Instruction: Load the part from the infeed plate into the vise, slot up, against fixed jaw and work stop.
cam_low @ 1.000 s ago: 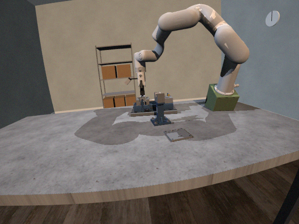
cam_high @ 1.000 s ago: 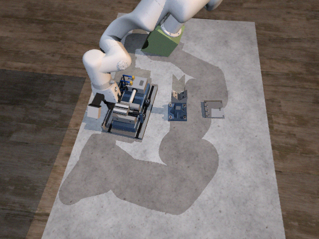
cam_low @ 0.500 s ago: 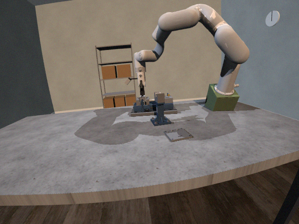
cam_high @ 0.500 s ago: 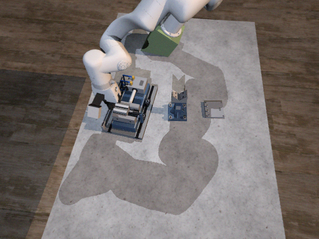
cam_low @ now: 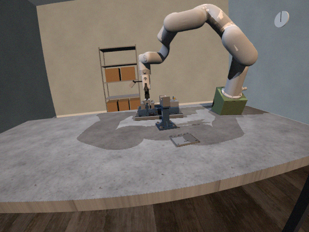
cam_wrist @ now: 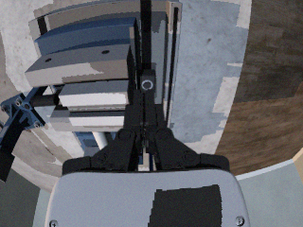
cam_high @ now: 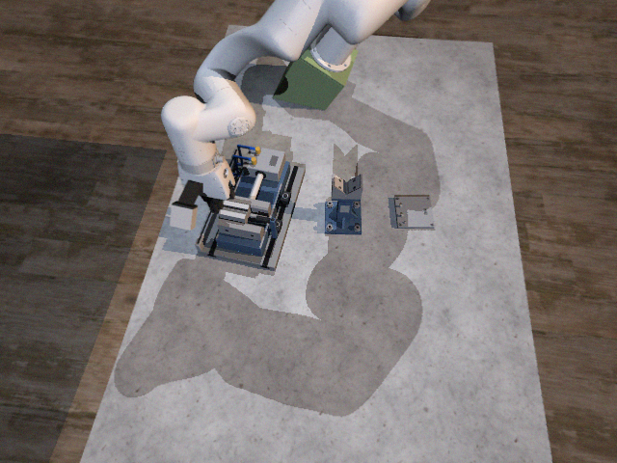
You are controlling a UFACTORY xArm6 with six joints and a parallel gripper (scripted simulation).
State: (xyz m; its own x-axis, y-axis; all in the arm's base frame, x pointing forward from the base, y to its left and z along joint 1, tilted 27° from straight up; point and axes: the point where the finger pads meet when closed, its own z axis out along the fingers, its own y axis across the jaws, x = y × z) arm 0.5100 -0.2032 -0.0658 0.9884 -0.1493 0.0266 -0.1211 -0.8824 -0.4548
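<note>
My gripper is now 40 mm to the right of the part, 20 mm above it and 10 mm short of it. Round my hand: fixed jaw: 60 mm to the left, 40 mm below, 40 mm ahead; air cylinder rod: 80 mm behind, 70 mm to the left, 40 mm below; blue vise body: 80 mm below, 70 mm to the left, 60 mm behind.
</note>
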